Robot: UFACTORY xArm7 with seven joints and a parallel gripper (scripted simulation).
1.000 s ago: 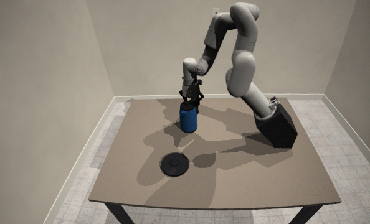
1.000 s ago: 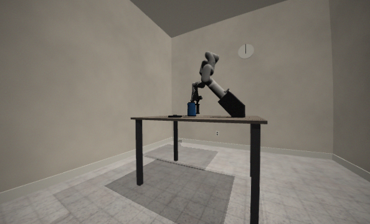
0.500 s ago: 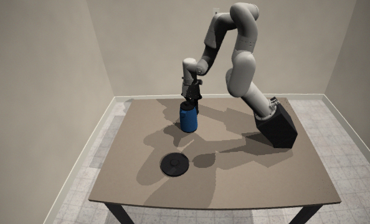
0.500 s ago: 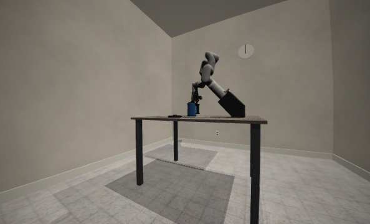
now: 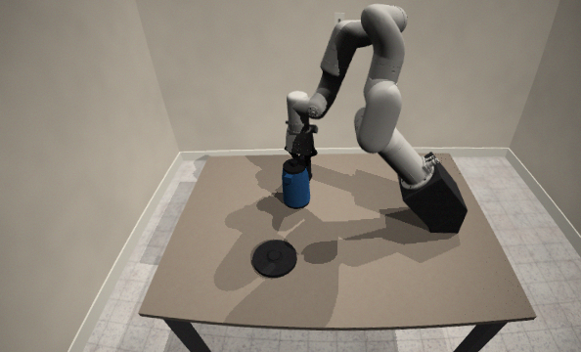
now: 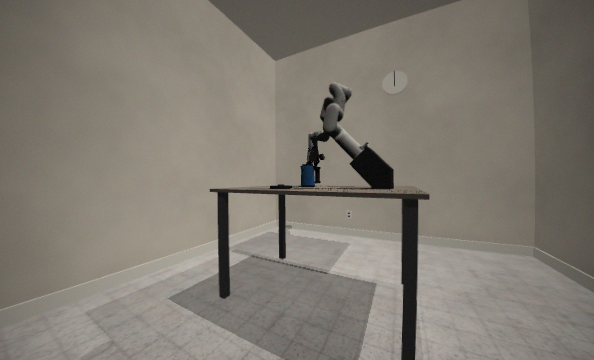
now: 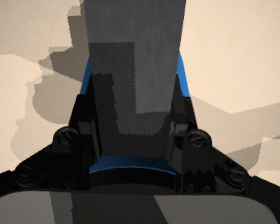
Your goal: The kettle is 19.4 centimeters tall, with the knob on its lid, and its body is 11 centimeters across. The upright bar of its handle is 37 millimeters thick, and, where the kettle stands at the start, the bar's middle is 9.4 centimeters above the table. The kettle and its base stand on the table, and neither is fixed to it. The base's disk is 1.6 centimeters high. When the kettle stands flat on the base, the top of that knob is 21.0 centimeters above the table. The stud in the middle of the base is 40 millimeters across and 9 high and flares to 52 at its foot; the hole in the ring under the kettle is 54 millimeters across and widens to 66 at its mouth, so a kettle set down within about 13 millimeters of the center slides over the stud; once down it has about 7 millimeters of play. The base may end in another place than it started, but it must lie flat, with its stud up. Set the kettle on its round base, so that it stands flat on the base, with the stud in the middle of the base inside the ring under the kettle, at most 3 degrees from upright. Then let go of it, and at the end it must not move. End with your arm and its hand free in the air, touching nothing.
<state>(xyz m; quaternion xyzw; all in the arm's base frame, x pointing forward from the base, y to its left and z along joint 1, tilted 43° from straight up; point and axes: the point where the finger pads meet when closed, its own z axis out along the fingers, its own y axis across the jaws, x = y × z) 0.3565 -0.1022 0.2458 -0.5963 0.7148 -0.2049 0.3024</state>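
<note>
Now: hand 3 cm to the right of the blue kettle and 5 cm above it. From my hand the other things lie so: black round base 1 cm ahead, 37 cm to the left, 14 cm below.
</note>
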